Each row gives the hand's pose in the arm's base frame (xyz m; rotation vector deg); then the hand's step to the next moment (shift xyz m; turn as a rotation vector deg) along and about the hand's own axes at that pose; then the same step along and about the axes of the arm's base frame.
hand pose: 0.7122 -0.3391 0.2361 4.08 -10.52 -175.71
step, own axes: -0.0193 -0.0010 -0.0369 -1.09 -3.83 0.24
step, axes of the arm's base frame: 0.0210 -0.0020 -0.0359 0.82 3.90 -0.18
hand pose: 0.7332 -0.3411 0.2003 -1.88 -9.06 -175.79
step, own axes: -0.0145 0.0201 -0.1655 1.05 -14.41 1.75
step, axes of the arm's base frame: 0.0129 -0.0361 -0.1629 -2.03 14.41 0.30
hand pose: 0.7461 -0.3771 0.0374 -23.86 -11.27 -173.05
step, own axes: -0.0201 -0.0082 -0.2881 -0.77 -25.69 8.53
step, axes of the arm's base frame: -0.0575 -0.0305 -0.2815 0.34 26.62 4.97
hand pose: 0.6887 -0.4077 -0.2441 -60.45 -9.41 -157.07
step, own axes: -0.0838 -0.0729 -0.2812 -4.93 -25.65 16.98
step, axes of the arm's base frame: -0.1385 0.0342 -0.2666 8.87 28.65 8.42
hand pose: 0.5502 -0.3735 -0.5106 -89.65 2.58 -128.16
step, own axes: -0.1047 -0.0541 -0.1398 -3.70 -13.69 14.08
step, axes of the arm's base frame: -0.1134 0.0573 -0.1315 9.59 16.68 5.40
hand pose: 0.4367 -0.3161 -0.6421 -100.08 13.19 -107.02
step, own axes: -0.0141 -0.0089 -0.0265 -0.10 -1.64 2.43
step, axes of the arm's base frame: -0.0281 0.0079 -0.0113 1.87 2.01 1.04
